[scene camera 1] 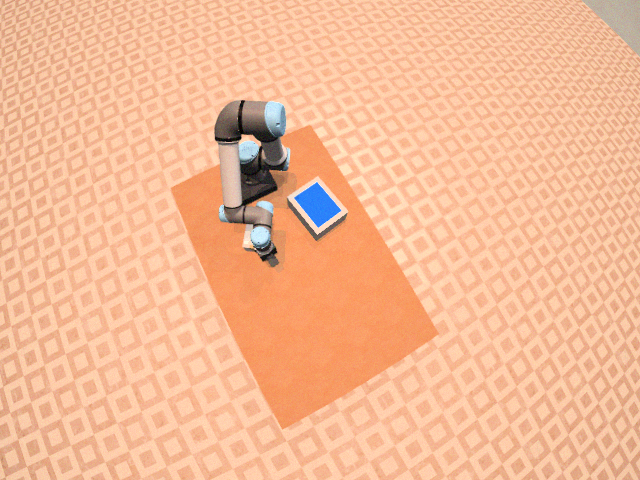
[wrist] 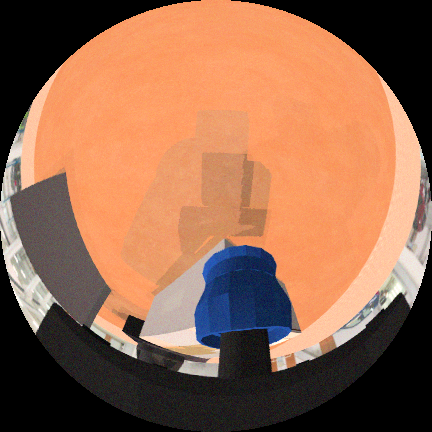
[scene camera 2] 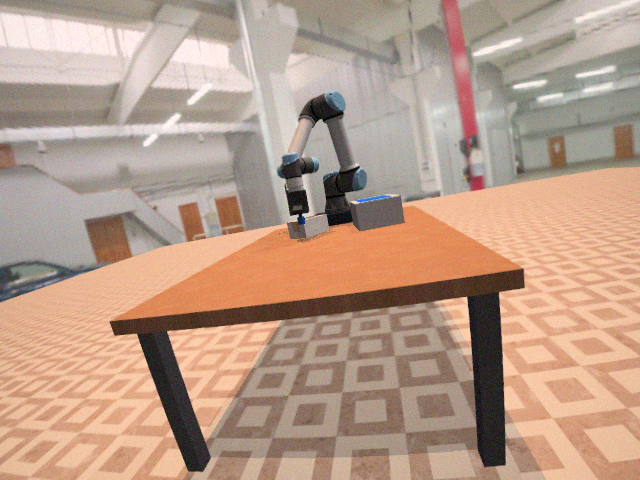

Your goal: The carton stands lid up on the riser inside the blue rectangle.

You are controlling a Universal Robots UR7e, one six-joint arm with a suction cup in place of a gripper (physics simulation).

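Frame: origin at the arm's base, x down, y ahead, z right, level; millimetres.
Seen in the pictures: hand at its tool point: (wrist: 239,275) (scene camera 2: 301,224); arm's base at its link origin: (scene camera 1: 252,173) (wrist: 160,351) (scene camera 2: 337,211).
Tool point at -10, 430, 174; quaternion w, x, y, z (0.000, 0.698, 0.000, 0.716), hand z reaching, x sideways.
Observation:
Pixels of each thing's middle, then the offset from my tool point to it, as dx, dy, dz. Level surfaces: height alone.
- small pale grey carton at the middle of its body: (wrist: 212,320) (scene camera 2: 308,226) (scene camera 1: 257,234) +30, -124, -15
- taller grey riser at the middle of its body: (wrist: 48,251) (scene camera 2: 374,211) (scene camera 1: 317,208) +11, -63, -343
- blue rectangle at the middle of its body: (scene camera 2: 372,198) (scene camera 1: 317,204) -49, -63, -343
- orange-brown table at its surface level: dx +71
The small pale grey carton (scene camera 1: 248,243) (scene camera 2: 317,226) (wrist: 175,300) stands upright on the table, off the riser, with a strip of its tan-marked top showing in the wrist view. The taller grey riser (scene camera 1: 303,220) (scene camera 2: 379,214) (wrist: 55,240) stands to its right in the scene views, with the blue rectangle (scene camera 1: 317,204) (scene camera 2: 373,198) on its top. My suction gripper (scene camera 1: 267,255) (scene camera 2: 301,221) (wrist: 240,257) points down at the carton's near corner. Its blue cup looks to hang beside that corner, not on the top, and holds nothing. The cup hides the upper part of the corner.
The orange-brown table (scene camera 1: 320,310) (scene camera 2: 330,268) (wrist: 310,125) carries everything. The arm's dark base (scene camera 1: 261,187) (scene camera 2: 338,215) stands behind the carton and the riser. The riser's left side faces the carton across a narrow gap.

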